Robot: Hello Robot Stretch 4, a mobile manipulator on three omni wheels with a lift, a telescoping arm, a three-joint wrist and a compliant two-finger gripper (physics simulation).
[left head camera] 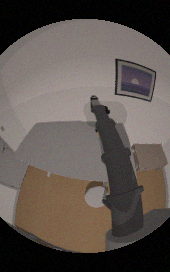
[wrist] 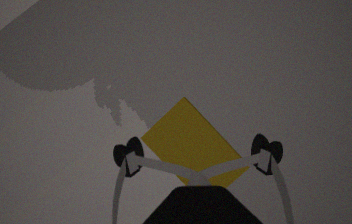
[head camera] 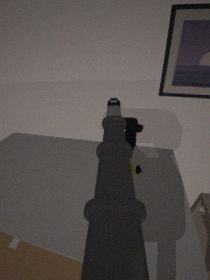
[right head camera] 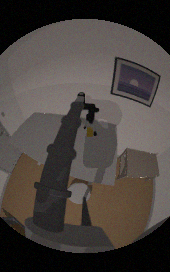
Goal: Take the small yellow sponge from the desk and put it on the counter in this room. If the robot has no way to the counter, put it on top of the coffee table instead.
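Seen in the pictures: gripper, fingertip midpoint: (wrist: 196, 148) (right head camera: 89, 131); robot's base, origin of the base link: (left head camera: 95, 195) (right head camera: 78, 192).
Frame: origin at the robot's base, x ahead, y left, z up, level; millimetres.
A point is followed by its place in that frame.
Observation:
The yellow sponge (wrist: 187, 132) @[y -94, x 687, z 967 mm] (right head camera: 90, 132) @[y -100, x 628, z 967 mm] lies flat on the grey desk (head camera: 50, 185) @[y 365, x 530, z 922 mm] (left head camera: 60, 150) @[y 361, x 497, z 922 mm] (right head camera: 35, 135) @[y 577, x 557, z 922 mm], turned at an angle to the fingers in the wrist view. A thin strip of it shows beside the arm in the head camera view. My gripper (wrist: 196, 148) @[y -87, x 663, z 942 mm] (right head camera: 90, 130) @[y -87, x 663, z 942 mm] is open over the sponge, with one dark fingertip out to each side of it and a gap on both sides. Part of the sponge's near end is hidden by the gripper's body and finger links. I cannot tell how far the fingertips are above the desk.
A small beige table (left head camera: 150, 156) @[y -1143, x 437, z 423 mm] (right head camera: 142, 164) @[y -1166, x 440, z 422 mm] stands right of the desk. A round white seat (left head camera: 95, 197) @[y 18, x -16, z 187 mm] (right head camera: 79, 193) @[y -23, x -8, z 187 mm] is at the desk's front edge. A framed picture (head camera: 195, 55) @[y -444, x 899, z 1538 mm] hangs on the wall behind. I cannot identify a counter.

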